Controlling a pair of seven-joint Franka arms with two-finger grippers.
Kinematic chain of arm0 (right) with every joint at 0, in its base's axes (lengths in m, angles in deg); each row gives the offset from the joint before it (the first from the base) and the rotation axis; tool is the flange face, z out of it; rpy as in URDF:
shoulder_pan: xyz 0 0 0.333 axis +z
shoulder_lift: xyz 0 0 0 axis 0.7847 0.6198 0
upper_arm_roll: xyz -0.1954 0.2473 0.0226 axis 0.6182 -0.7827 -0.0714
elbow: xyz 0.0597 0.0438 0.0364 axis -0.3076 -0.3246 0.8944
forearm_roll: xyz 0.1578 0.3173 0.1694 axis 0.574 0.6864 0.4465
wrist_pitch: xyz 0 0 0 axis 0.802 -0.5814 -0.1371
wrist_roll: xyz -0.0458 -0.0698 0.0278 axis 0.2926 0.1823 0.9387
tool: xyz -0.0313 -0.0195 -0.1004 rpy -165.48 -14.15 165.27
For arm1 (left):
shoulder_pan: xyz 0 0 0.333 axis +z
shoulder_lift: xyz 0 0 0 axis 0.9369 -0.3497 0
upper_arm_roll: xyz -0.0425 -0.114 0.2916 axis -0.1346 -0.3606 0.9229
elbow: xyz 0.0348 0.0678 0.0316 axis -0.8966 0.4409 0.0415
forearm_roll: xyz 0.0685 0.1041 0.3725 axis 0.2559 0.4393 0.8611
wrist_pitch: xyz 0 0 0 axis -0.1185 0.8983 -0.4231
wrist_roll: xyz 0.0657 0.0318 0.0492 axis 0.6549 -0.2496 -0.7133
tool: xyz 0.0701 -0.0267 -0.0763 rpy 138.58 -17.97 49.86
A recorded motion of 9 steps. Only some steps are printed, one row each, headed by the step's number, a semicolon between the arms.
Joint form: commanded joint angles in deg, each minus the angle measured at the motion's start. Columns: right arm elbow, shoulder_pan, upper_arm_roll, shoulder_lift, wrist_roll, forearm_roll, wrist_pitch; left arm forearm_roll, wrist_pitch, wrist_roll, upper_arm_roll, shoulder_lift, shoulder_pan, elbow.
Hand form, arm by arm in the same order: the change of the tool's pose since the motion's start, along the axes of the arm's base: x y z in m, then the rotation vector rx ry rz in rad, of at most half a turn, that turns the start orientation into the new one. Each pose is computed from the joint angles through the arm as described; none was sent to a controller.
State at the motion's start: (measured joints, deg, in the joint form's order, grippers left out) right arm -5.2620 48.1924 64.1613 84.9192 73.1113 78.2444 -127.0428; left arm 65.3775 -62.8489 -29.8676 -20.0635 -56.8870 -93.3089 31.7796
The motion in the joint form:
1: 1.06 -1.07 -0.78 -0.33 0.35 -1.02 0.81; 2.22 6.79 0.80 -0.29 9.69 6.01 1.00
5: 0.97 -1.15 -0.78 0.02 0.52 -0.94 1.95; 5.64 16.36 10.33 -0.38 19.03 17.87 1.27
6: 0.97 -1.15 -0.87 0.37 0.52 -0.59 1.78; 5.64 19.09 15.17 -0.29 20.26 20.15 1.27
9: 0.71 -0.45 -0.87 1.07 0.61 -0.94 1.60; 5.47 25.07 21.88 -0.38 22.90 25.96 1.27
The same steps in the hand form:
1: -0.0045 -0.0044 0.0103 -0.0185 -0.0086 -0.0021; 0.0246 0.0660 0.0906 0.0573 -0.0928 0.0531
5: -0.0045 -0.0051 0.0046 -0.0150 0.0188 -0.0009; 0.0644 0.1980 0.1728 0.1822 -0.1659 0.0715
6: -0.0019 -0.0037 0.0016 -0.0088 0.0215 0.0018; 0.0680 0.2246 0.1810 0.2088 -0.1493 0.0272
9: 0.0032 0.0018 -0.0067 -0.0139 0.0355 0.0148; 0.0729 0.2876 0.1985 0.2571 -0.0961 0.0089

